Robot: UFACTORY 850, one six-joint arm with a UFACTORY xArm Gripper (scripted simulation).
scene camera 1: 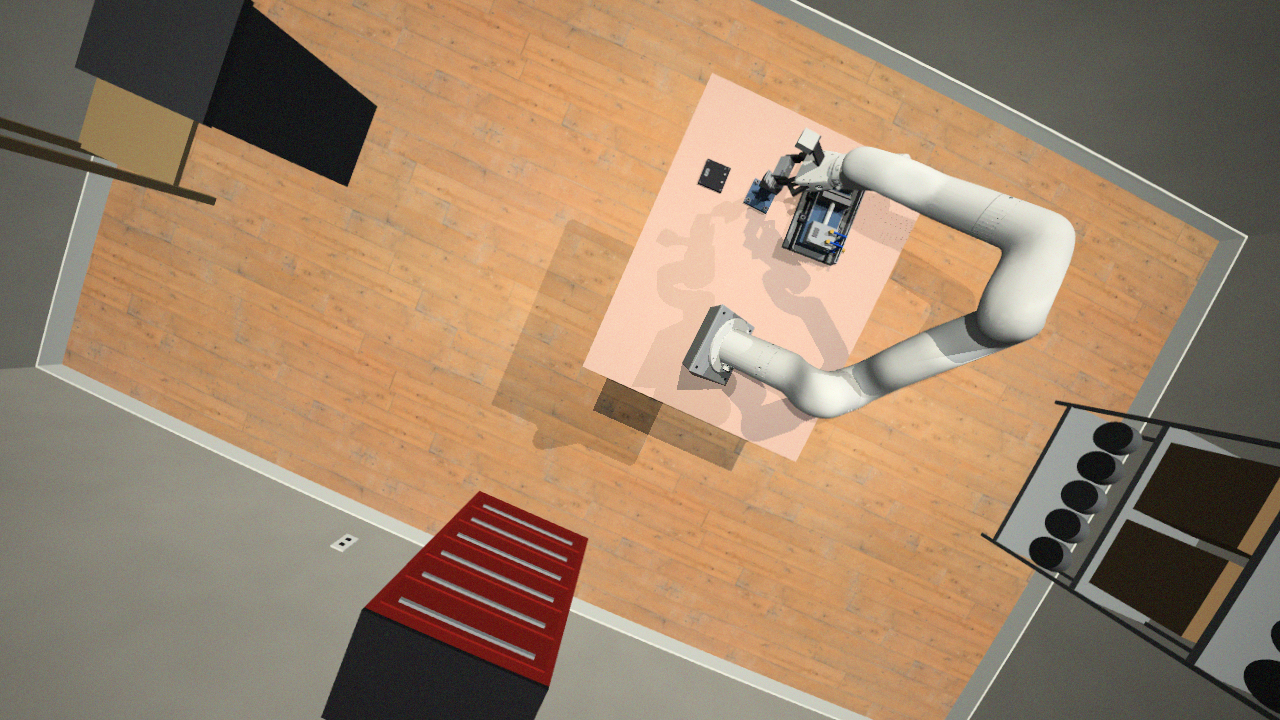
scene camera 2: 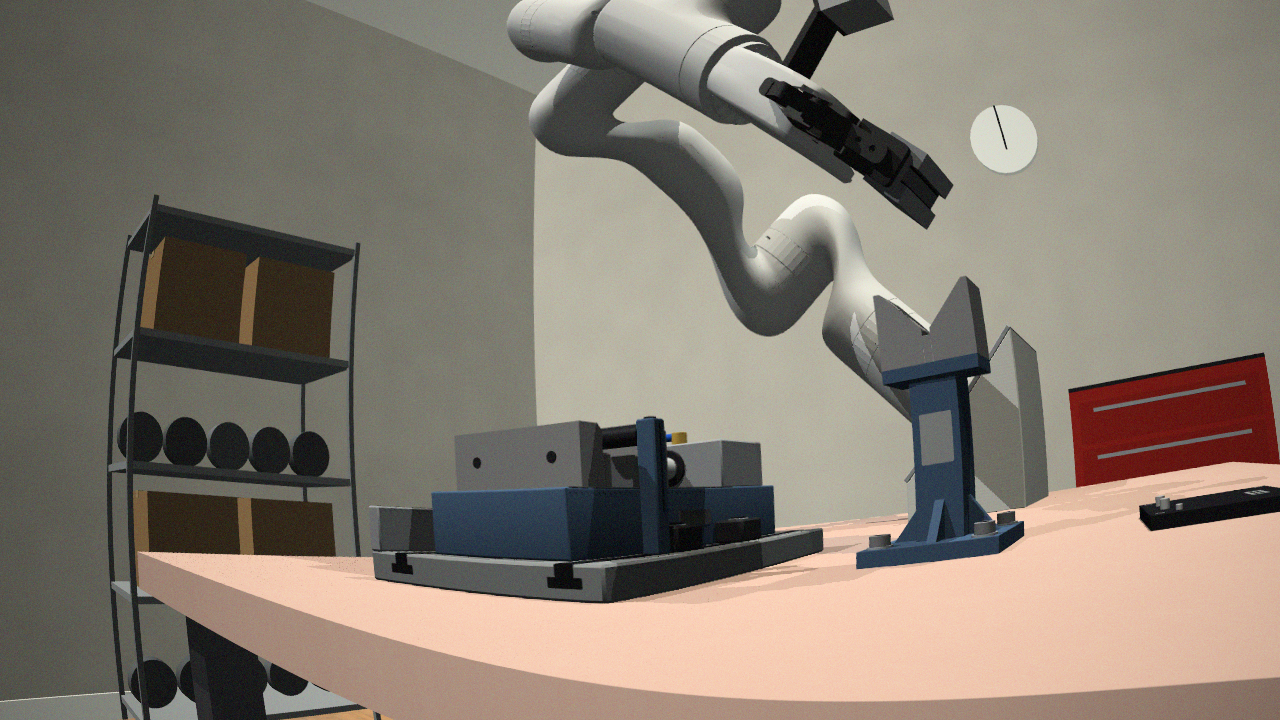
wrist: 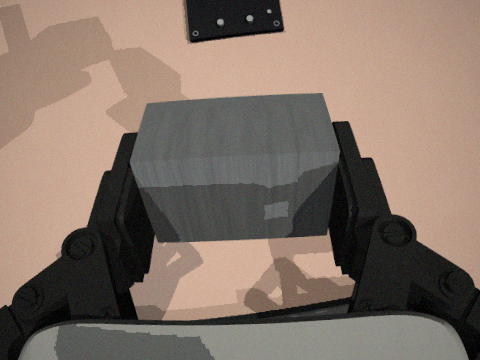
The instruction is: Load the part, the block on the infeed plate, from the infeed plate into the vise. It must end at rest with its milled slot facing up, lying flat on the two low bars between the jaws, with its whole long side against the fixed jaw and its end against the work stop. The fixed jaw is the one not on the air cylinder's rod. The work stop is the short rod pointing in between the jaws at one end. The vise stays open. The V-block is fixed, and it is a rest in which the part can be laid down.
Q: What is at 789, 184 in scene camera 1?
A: The gripper.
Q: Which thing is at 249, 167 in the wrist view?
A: A part.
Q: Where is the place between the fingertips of the gripper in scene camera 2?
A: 917, 186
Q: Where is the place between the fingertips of the gripper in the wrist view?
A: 237, 157
